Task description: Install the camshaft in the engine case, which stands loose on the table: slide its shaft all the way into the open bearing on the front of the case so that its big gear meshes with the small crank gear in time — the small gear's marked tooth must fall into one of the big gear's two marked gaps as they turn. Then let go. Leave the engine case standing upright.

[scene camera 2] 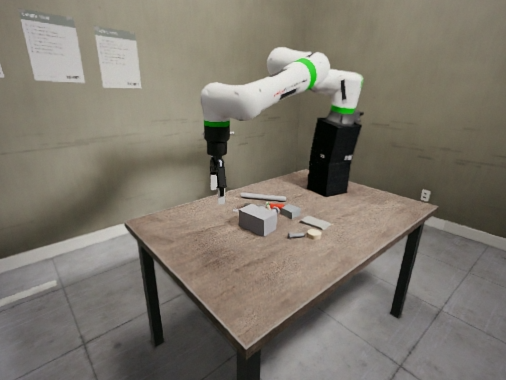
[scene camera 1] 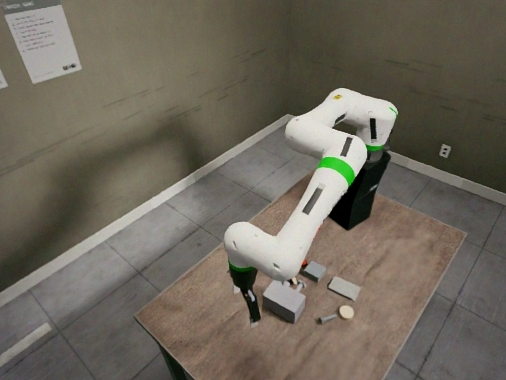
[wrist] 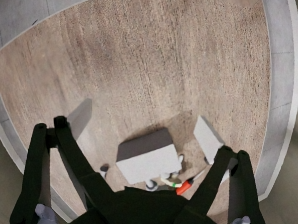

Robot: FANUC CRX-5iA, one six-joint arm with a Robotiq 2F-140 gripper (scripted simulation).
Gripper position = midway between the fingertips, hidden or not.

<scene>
In view: my gripper (scene camera 2: 217, 196) and a grey engine case (scene camera 1: 288, 303).
The grey engine case shows as well in scene camera 2 (scene camera 2: 259, 220) and in the wrist view (wrist: 153, 155). My gripper is seen too in the wrist view (wrist: 145, 116).
</scene>
